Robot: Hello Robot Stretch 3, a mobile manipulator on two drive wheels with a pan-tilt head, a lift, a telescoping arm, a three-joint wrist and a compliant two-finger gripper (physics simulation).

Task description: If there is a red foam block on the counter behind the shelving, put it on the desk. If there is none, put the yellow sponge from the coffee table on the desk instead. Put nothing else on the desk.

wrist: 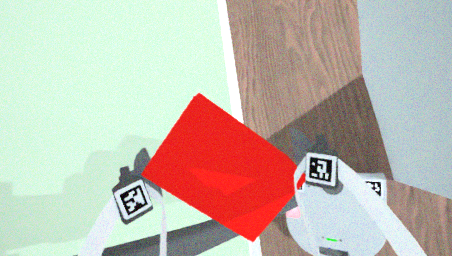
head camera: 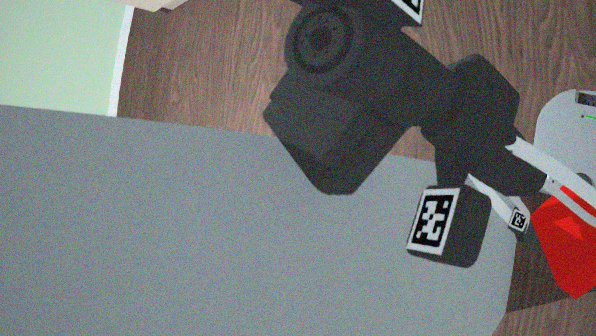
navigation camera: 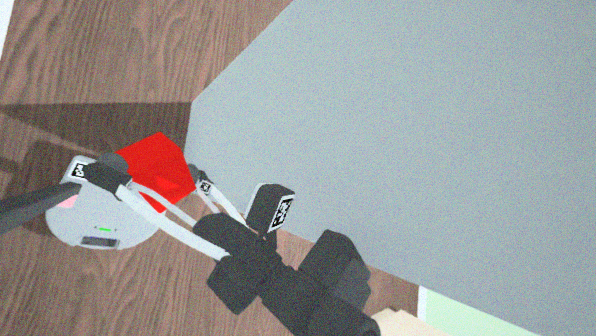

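Note:
A red foam block [head camera: 565, 245] [navigation camera: 162, 155] [wrist: 215, 145] is between the two fingers of my gripper [navigation camera: 154, 169] [wrist: 223, 155], which is shut on it. The block is tilted in the head and navigation views and is held up in the air above the floor, close to the base. In the head view the far finger runs off the right edge. A large plain grey surface [head camera: 200, 225] [navigation camera: 400, 125] [wrist: 410, 100] lies beside the gripper; I cannot tell if it is the desk. The yellow sponge, coffee table and shelving do not show.
My round grey base [head camera: 557, 122] [navigation camera: 105, 215] [wrist: 335, 215] stands on the brown wood floor [head camera: 200, 75] [navigation camera: 100, 60] [wrist: 295, 50]. The dark mast [navigation camera: 40, 202] [wrist: 170, 241] rises from it. A pale green wall [head camera: 55, 55] [navigation camera: 460, 312] [wrist: 100, 60] with white skirting stands along the floor.

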